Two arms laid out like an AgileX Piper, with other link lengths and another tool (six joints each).
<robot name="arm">
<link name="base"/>
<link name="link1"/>
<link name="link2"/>
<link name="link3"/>
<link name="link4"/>
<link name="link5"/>
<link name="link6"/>
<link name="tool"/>
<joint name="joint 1" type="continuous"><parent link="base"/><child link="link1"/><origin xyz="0 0 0.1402"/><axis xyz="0 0 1"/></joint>
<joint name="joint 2" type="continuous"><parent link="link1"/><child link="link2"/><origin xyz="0 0 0"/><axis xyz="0 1 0"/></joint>
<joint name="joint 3" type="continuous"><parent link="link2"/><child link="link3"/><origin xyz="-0.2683 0 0.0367"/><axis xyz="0 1 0"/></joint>
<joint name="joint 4" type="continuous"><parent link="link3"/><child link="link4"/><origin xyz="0.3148 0 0.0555"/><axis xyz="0.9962 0 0.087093"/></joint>
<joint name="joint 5" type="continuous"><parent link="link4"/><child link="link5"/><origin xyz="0 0 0"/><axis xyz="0 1 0"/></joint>
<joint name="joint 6" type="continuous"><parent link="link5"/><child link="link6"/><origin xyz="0.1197 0 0.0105"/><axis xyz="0.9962 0 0.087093"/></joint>
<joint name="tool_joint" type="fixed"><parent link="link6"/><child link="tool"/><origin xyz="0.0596 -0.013 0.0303" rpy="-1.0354 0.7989 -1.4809"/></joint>
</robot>
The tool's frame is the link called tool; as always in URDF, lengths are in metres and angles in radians. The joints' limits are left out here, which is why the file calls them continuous.
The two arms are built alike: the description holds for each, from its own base.
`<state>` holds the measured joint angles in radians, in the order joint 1, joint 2, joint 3, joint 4, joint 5, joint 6, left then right.
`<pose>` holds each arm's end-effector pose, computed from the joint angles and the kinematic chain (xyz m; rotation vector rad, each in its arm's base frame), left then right.
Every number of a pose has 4 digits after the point. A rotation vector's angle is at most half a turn.
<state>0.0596 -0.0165 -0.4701 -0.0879 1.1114 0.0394 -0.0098 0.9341 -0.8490 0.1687 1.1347 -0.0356</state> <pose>0.1528 -0.0182 0.2980 -0.5594 1.7936 -0.8735 0.2889 0.0112 0.2523 -0.8086 2.3442 -0.5151</pose>
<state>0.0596 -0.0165 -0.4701 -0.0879 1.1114 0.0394 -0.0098 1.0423 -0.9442 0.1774 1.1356 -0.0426</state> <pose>0.1528 -0.0182 0.2980 -0.5594 1.7936 -0.8735 0.3136 0.0124 0.2596 -0.8186 2.3530 -0.5015</pose>
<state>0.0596 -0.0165 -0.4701 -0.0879 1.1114 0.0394 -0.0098 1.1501 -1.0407 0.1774 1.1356 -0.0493</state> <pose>0.1528 -0.0182 0.2980 -0.5594 1.7936 -0.8735 0.3397 0.0123 0.2647 -0.8311 2.3590 -0.4991</pose>
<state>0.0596 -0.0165 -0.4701 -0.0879 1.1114 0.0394 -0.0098 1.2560 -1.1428 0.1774 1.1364 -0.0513</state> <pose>0.1528 -0.0182 0.2980 -0.5594 1.7936 -0.8735 0.3669 0.0121 0.2696 -0.8355 2.3619 -0.4980</pose>
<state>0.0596 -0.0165 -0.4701 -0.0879 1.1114 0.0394 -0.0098 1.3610 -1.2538 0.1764 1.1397 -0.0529</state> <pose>0.1528 -0.0182 0.2980 -0.5594 1.7936 -0.8735 0.3954 0.0118 0.2754 -0.8373 2.3579 -0.5001</pose>
